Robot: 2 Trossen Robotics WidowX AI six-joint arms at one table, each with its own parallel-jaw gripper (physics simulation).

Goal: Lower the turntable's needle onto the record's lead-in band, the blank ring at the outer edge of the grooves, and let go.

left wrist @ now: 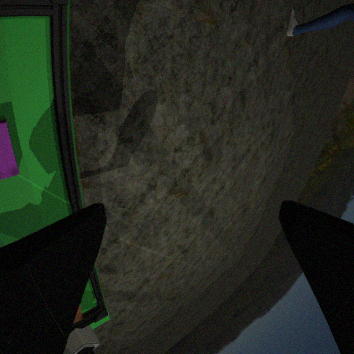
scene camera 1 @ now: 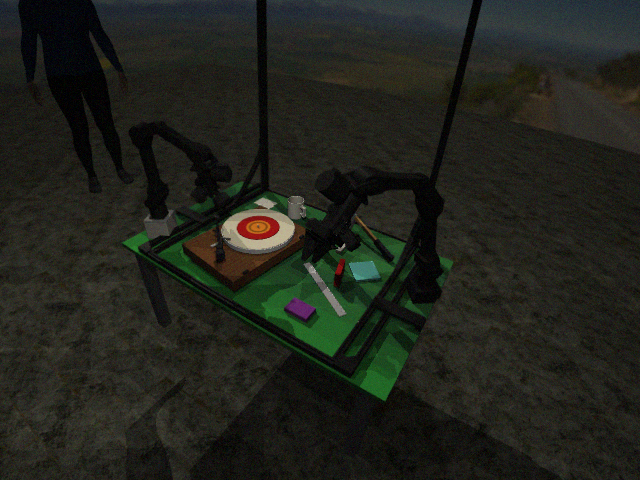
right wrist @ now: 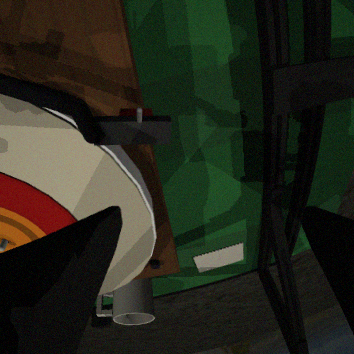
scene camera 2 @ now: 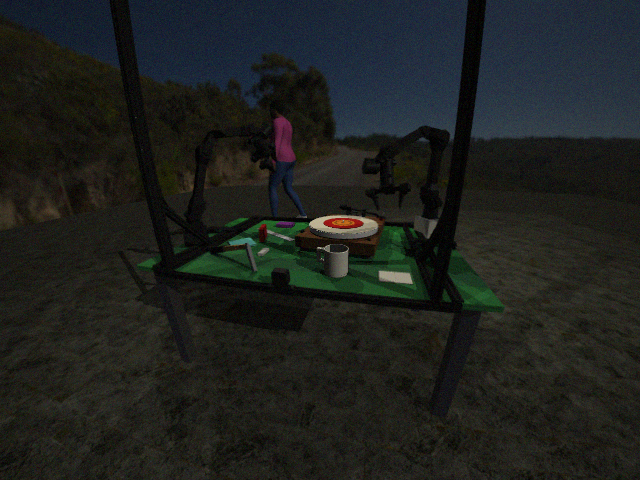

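Pixels of known places: left gripper, fingertip midpoint: (left wrist: 194, 211) (scene camera 1: 308, 261) (scene camera 2: 275, 166); right gripper, fingertip midpoint: (right wrist: 214, 216) (scene camera 2: 388, 209); left arm's base, origin of the base link: (scene camera 1: 424, 282) (scene camera 2: 195, 230); right arm's base, origin of the base link: (left wrist: 83, 351) (scene camera 1: 159, 215) (scene camera 2: 429, 217).
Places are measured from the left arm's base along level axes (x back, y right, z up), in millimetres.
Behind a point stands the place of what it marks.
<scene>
The turntable (scene camera 1: 232, 271) {x -695, y 75, z 9 mm} (scene camera 2: 336, 244) (right wrist: 60, 30) has a brown wooden base. Its record (scene camera 1: 283, 232) {x -509, y 280, z 35 mm} (scene camera 2: 317, 227) {x -482, y 330, z 35 mm} (right wrist: 60, 150) {x -738, y 339, z 35 mm} is cream with a red and orange centre. The black tonearm (scene camera 1: 220, 245) {x -741, y 154, z 66 mm} (right wrist: 50, 92) {x -782, y 324, z 60 mm} reaches beside the record in scene camera 1. In the right wrist view its dark headshell (right wrist: 132, 131) {x -784, y 367, z 57 mm} shows past the record's rim, over the base's edge. The needle tip is hidden. My right gripper (scene camera 2: 388, 206) {x -783, y 412, z 94 mm} (right wrist: 214, 216) {x -783, y 412, z 94 mm} is open and empty, above and apart from the tonearm. My left gripper (scene camera 1: 330, 252) (left wrist: 194, 211) {x -455, y -193, z 270 mm} is open and empty, away from the turntable.
A grey mug (scene camera 1: 295, 207) {x -449, y 518, z 12 mm} (scene camera 2: 336, 260) {x -425, y 594, z 5 mm} (right wrist: 133, 302) {x -480, y 540, z 10 mm} and a white card (scene camera 1: 265, 203) {x -594, y 671, z -53 mm} (scene camera 2: 395, 277) {x -591, y 680, z -53 mm} (right wrist: 219, 257) {x -596, y 673, z -54 mm} lie near the turntable. A ruler (scene camera 1: 324, 289) {x -364, y 36, z -54 mm}, red block (scene camera 1: 339, 272) {x -309, y 64, z 4 mm}, purple block (scene camera 1: 299, 309) {x -462, y -72, z -38 mm} (left wrist: 6, 150) {x -472, y -81, z -38 mm}, cyan pad (scene camera 1: 364, 271) {x -195, y 122, z -46 mm} and hammer (scene camera 1: 368, 231) {x -143, y 318, z 10 mm} lie farther right in scene camera 1.
</scene>
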